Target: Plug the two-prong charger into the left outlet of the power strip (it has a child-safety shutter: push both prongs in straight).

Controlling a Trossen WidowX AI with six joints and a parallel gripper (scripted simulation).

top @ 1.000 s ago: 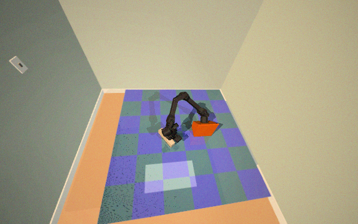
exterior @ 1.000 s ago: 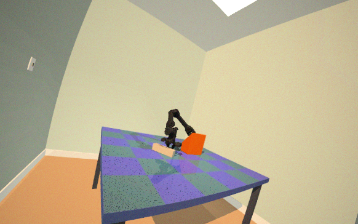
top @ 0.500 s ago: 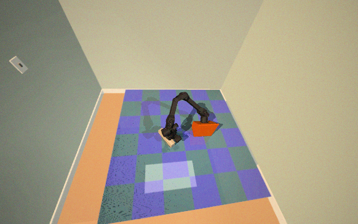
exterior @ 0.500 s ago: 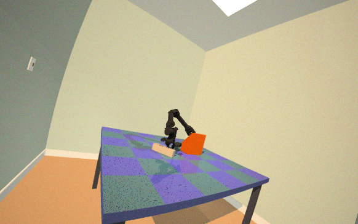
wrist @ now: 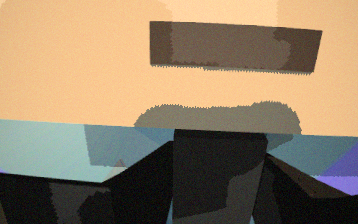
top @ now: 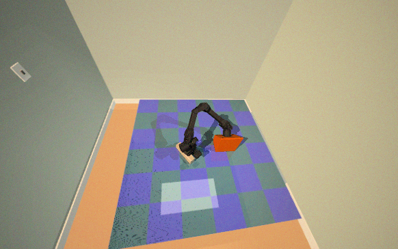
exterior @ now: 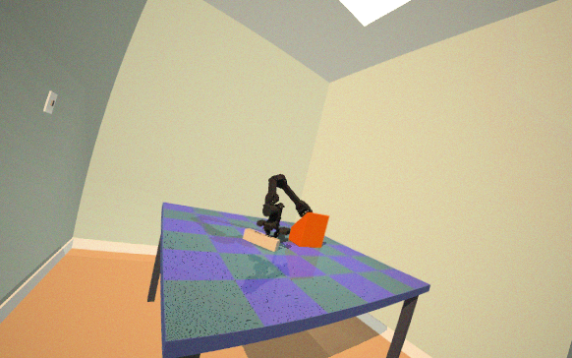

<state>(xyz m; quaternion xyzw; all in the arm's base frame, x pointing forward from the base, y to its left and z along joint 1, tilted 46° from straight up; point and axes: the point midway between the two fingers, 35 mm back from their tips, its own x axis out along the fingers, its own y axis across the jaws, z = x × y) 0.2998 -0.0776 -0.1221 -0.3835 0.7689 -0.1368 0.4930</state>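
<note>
Now: the two-prong charger 10 mm ahead of my gripper tip, 10 mm to the left of it and 10 mm above it.
</note>
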